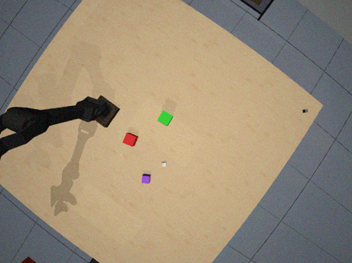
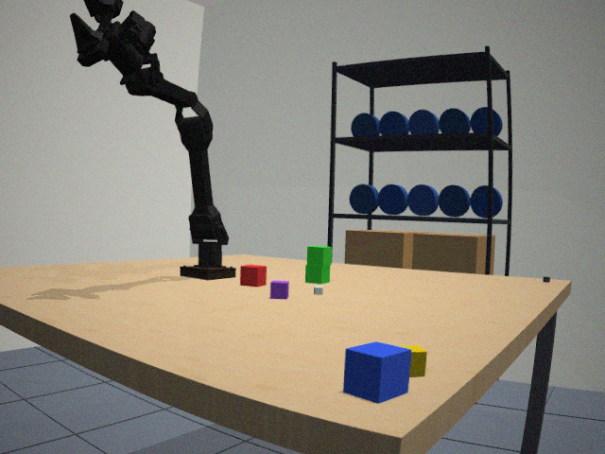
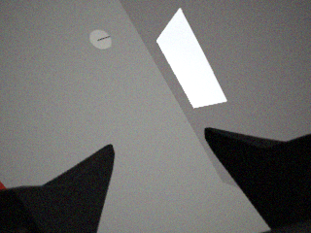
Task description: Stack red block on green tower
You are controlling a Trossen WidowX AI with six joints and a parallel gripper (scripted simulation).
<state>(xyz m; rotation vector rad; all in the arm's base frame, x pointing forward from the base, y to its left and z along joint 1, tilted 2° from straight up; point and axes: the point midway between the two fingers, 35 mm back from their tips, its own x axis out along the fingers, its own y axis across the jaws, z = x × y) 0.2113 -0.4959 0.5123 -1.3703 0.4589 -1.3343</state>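
Right now the red block is 550 mm below my gripper tip, 500 mm to the left of it and 10 mm behind it. Round my gripper tip: tiny white cube: 560 mm below, 530 mm to the left, 170 mm ahead; purple cube: 560 mm below, 420 mm to the left, 160 mm ahead; blue cube: 650 mm ahead, 550 mm below, 80 mm to the left.
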